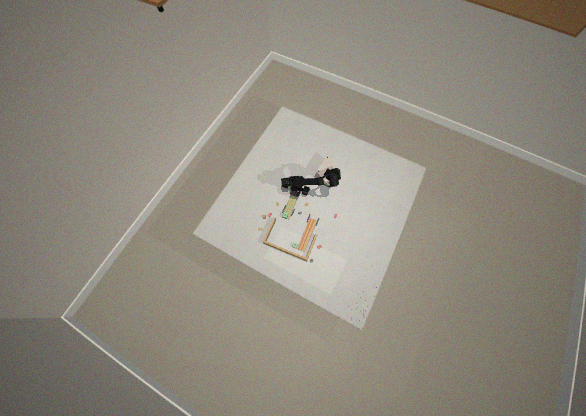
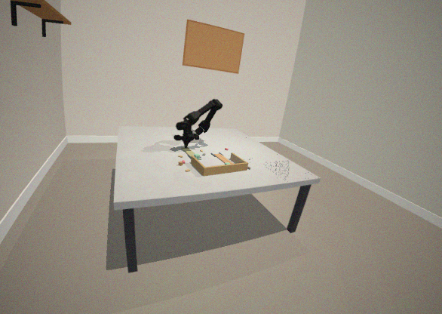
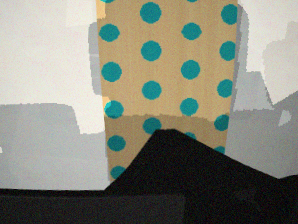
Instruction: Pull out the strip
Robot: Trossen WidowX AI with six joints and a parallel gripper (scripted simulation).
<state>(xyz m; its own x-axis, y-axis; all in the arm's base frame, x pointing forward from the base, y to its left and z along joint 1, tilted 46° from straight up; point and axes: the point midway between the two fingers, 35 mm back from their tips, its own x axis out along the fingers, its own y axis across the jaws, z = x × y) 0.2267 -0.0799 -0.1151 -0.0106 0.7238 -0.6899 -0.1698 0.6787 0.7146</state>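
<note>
The strip is 10 cm ahead of my gripper tip, 2 cm to the left of it and 1 cm below it.
</note>
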